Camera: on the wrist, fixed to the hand. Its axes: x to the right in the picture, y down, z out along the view.
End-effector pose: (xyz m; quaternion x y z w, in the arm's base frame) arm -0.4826 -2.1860 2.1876 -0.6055 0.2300 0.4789 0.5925
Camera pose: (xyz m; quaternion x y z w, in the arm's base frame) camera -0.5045 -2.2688 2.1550 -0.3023 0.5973 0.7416 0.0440
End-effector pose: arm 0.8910 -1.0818 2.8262 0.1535 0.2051 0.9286 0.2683
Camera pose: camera 0.8435 -1.1468 2.7824 -0.2068 -0.0111 -0.8558 0.4740
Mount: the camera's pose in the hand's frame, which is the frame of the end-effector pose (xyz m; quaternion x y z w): -0.0057 0.0506 -0.0762 -0.0370 0.0395 0.7105 0.7016
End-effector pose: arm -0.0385 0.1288 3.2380 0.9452 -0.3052 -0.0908 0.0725
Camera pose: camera -0.0551 0.0977 3.3226 0.4472 -0.8795 0.0138 0.1624
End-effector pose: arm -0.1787 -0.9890 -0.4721 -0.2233 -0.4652 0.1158 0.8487
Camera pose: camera -0.1171 -0.9678 -0.5366 -0.5232 -0.1385 0.6582 0.5233
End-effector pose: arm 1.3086 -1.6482 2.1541 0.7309 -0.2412 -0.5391 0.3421
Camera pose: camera 1.3803 -1.6587 2.2102 0.3501 -0.6551 -0.1152 0.6596
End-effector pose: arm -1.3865 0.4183 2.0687 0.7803 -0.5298 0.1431 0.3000
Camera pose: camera -1.4277 0.4567 2.1410 0.1543 -0.9195 0.3248 0.1586
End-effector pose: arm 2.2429 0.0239 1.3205 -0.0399 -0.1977 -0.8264 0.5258
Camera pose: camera 2.3010 -0.0180 1.2633 -0.1553 -0.0590 -0.2151 0.9624
